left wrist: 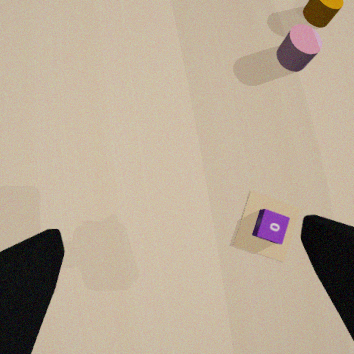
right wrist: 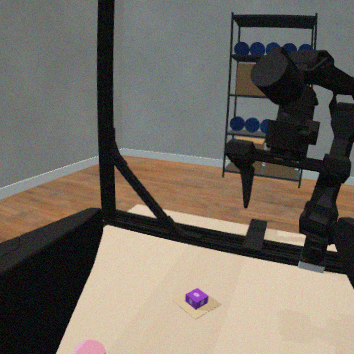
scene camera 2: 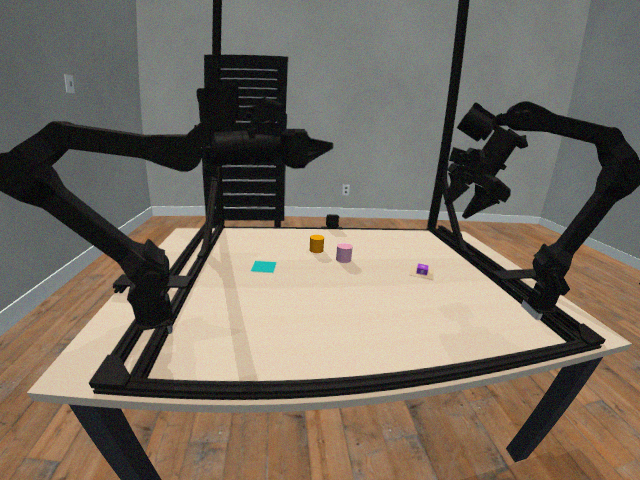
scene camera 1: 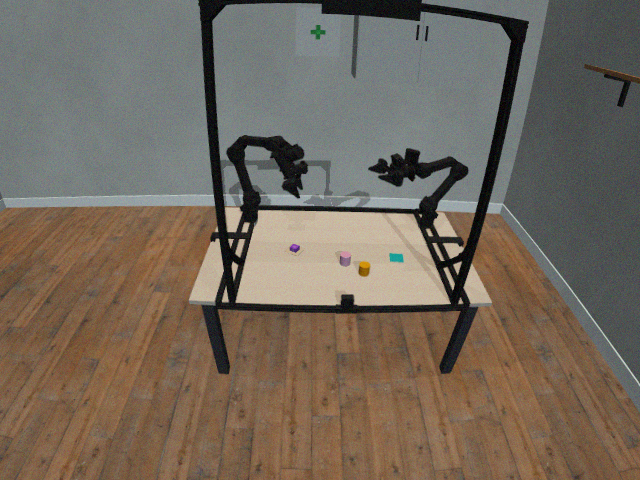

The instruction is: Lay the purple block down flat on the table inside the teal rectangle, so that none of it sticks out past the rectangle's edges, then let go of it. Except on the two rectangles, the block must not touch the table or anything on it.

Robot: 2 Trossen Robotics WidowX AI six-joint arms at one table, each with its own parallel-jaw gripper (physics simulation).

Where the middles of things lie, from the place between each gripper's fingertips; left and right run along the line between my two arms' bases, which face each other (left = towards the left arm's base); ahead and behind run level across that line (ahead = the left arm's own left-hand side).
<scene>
Now: the pink cylinder (left wrist: 302,42) 320 mm below my right hand, 190 mm behind it and 110 mm to the left of it. From my right hand the other things lie so: purple block (left wrist: 269,225) 330 mm to the left, 330 mm below, 100 mm behind; then pale yellow rectangle (left wrist: 255,201) 340 mm below, 330 mm to the left, 100 mm behind.
Now: the purple block 120 mm behind my left hand, 20 mm to the left of it and 210 mm below it. From my left hand the other things lie so: pink cylinder (200 mm behind, 200 mm to the right, 200 mm below); pale yellow rectangle (120 mm behind, 20 mm to the left, 220 mm below).
</scene>
